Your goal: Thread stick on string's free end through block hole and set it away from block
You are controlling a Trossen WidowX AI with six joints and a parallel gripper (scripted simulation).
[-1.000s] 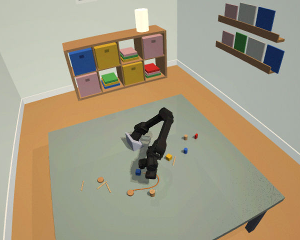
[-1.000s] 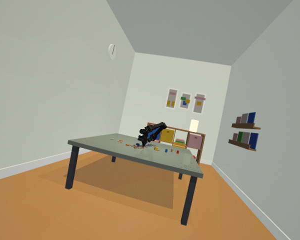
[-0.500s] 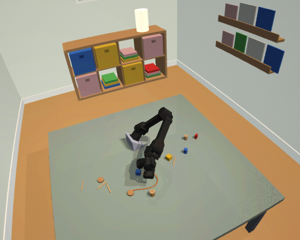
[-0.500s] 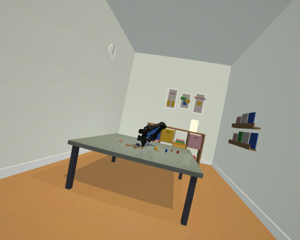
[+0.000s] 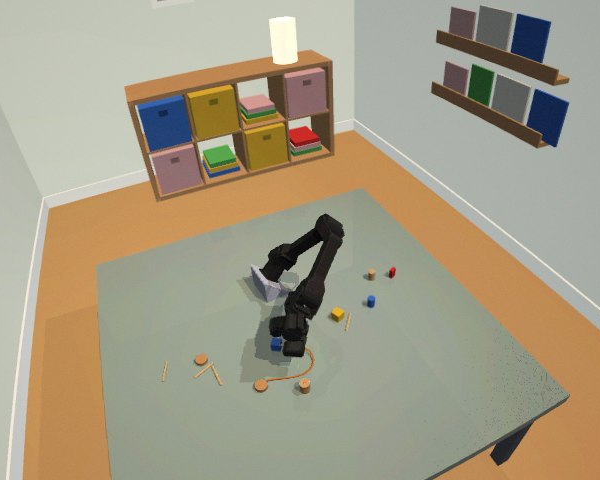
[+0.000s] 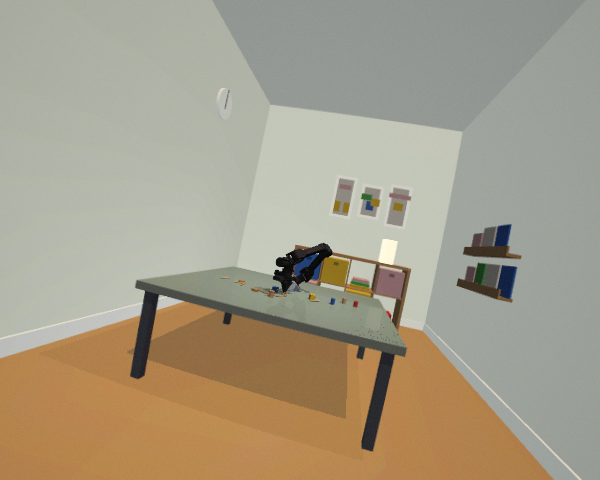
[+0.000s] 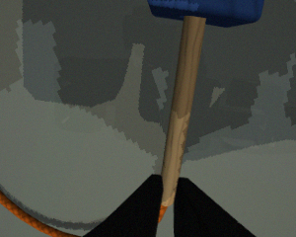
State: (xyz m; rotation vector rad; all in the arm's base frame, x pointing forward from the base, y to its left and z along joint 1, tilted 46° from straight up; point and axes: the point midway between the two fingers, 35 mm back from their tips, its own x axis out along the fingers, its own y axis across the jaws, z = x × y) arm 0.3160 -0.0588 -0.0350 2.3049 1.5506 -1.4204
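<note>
Now: gripper tip 6 cm to the left of the blue cube and 5 cm past it. From my gripper tip the other things lie so: yellow cube 18 cm to the left, 4 cm behind; then round wooden button 17 cm to the right, 5 cm ahead, 1 cm below; then thin wooden stick 1 cm to the right, 1 cm behind.
</note>
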